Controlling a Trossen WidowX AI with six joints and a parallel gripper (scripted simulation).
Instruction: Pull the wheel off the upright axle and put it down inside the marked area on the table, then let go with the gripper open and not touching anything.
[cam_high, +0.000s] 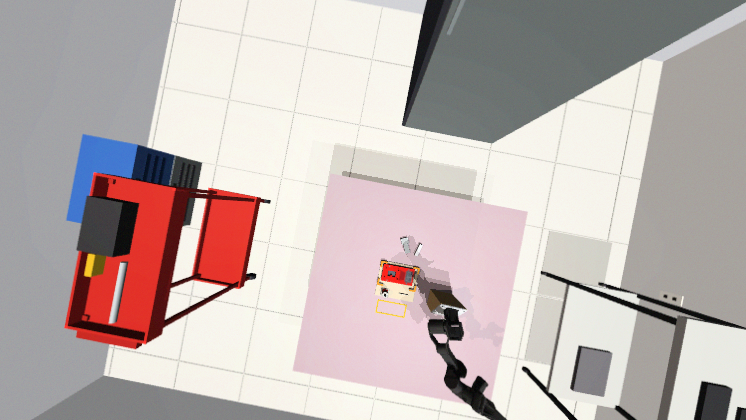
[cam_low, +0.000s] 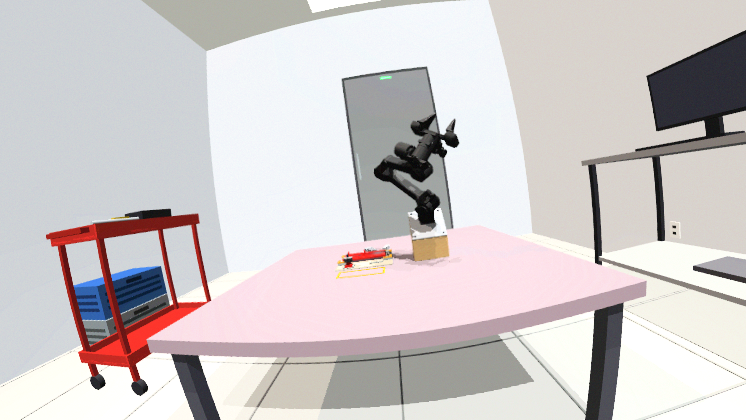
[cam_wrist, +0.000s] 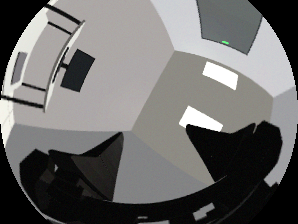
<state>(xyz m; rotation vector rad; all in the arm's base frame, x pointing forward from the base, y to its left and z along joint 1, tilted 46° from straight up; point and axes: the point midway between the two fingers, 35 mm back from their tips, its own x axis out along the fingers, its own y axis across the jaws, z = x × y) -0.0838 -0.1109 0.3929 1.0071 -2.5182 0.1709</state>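
Now: gripper tip 460 mm short of the dark wheel, 160 mm to the left of it and 510 mm above it.
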